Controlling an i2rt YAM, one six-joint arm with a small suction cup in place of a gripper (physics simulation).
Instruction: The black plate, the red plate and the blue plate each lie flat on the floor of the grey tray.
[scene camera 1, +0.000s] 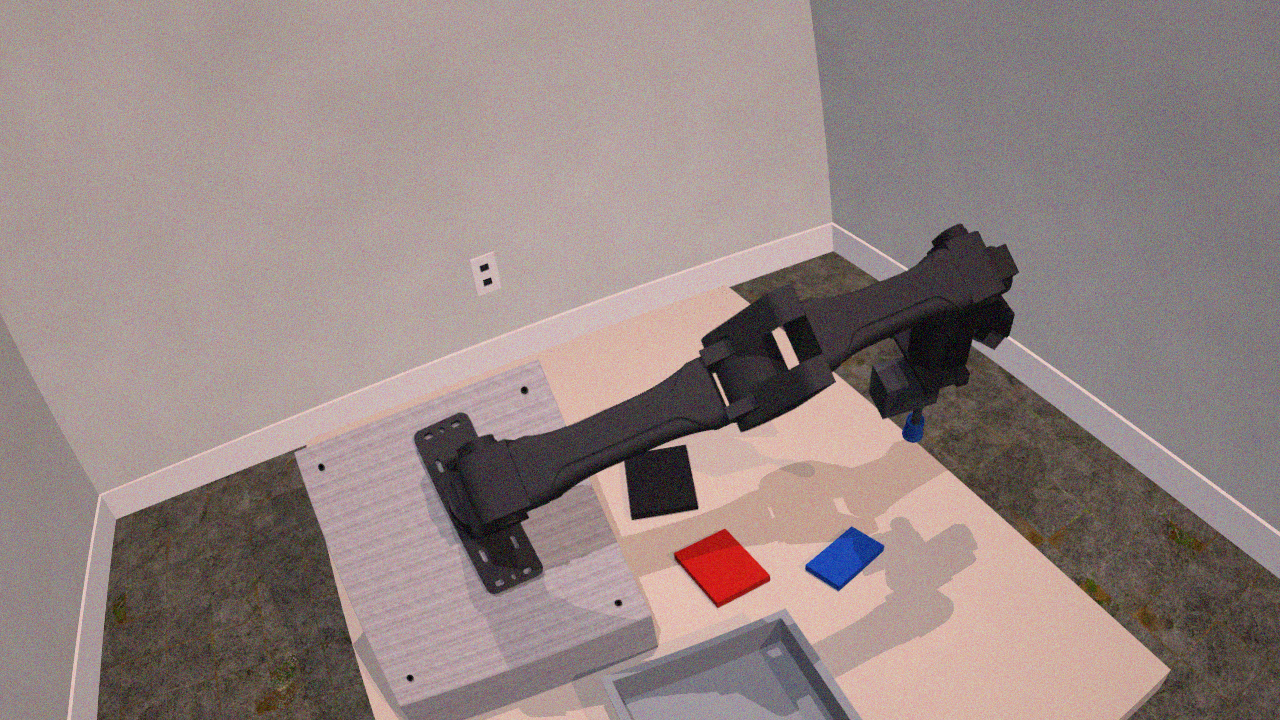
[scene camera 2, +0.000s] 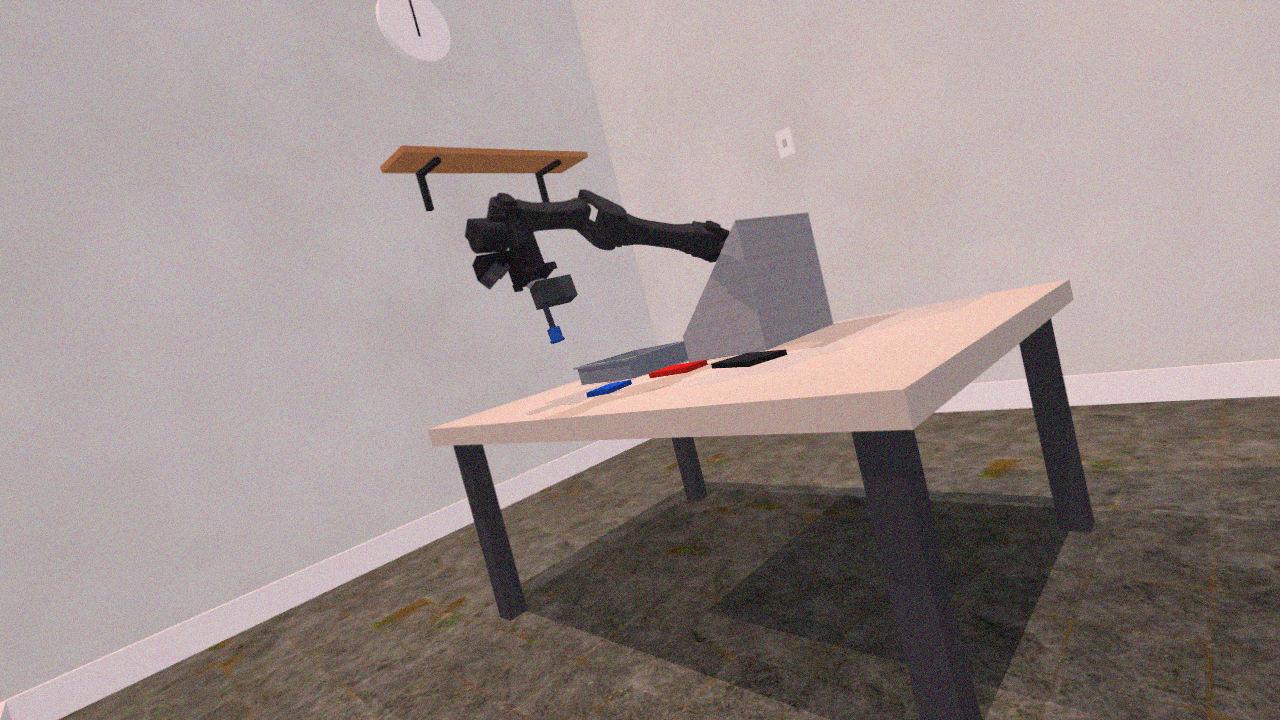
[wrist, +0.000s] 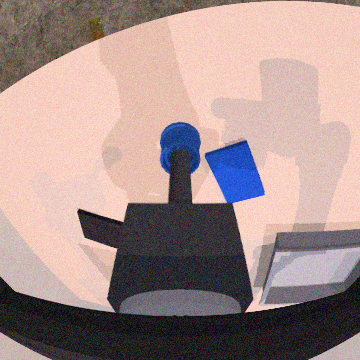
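Seen in the pictures: hand, its tool point: (scene camera 1: 912, 433) (scene camera 2: 557, 341) (wrist: 179, 140); arm's base, origin of its link: (scene camera 1: 476, 504) (scene camera 2: 744, 264).
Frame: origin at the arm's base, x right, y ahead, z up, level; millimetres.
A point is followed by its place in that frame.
Observation:
The blue plate (scene camera 1: 844, 558) @[x 162, y 383, z -191 mm] (scene camera 2: 609, 388) @[x 124, y 419, z -191 mm] (wrist: 236, 172) @[x 160, y 393, z -190 mm] lies flat on the table, outside the tray. The red plate (scene camera 1: 721, 566) @[x 74, y 251, z -190 mm] (scene camera 2: 677, 368) @[x 45, y 284, z -189 mm] lies flat on the table between the blue and black plates; it does not show in the wrist view. The black plate (scene camera 1: 661, 483) @[x -116, y 268, z -190 mm] (scene camera 2: 749, 359) @[x -159, y 313, z -190 mm] (wrist: 100, 229) @[x -134, y 284, z -190 mm] lies flat near the arm's base, partly hidden by the gripper body in the wrist view. The grey tray (scene camera 1: 819, 667) @[x 312, y 239, z -150 mm] (scene camera 2: 631, 362) @[x 217, y 243, z -162 mm] (wrist: 270, 269) @[x 205, y 202, z -151 mm] stands beside the plates. My suction cup (scene camera 1: 913, 429) (scene camera 2: 555, 334) (wrist: 180, 145) is open, with nothing on it, and hangs above the table on the blue plate's side.
The arm's base is bolted to a grey wood-grain block (scene camera 1: 572, 644) @[x 135, y 27, z -132 mm] (scene camera 2: 787, 277) @[x -93, y -20, z -57 mm] that rises from the table (scene camera 1: 1029, 617) @[x 408, y 511, z -201 mm] (scene camera 2: 805, 411) @[x -431, y 636, z -217 mm]. A brown wall shelf (scene camera 2: 483, 161) shows behind the arm in scene camera 2. The table's edge lies close to the cup's side.

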